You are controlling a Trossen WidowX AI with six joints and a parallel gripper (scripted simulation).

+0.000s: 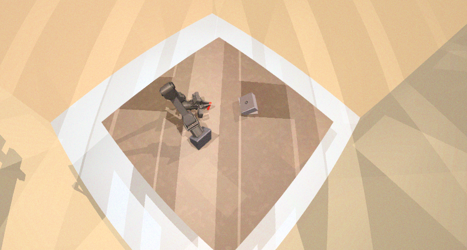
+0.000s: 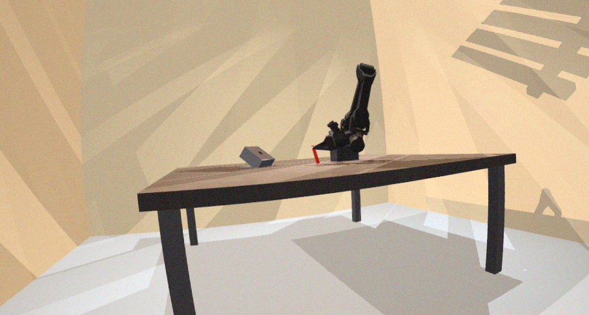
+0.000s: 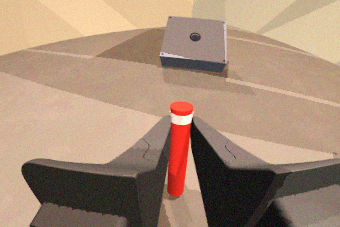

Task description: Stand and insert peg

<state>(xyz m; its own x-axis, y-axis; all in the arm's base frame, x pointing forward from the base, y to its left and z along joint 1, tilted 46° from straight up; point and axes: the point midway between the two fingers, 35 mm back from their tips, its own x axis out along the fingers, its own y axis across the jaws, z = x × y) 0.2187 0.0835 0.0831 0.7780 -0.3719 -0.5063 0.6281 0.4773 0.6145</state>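
The red peg lies 10 mm below my gripper tip. Also, from my gripper tip: grey sloped panel: 180 mm ahead, 210 mm to the right, 30 mm below.
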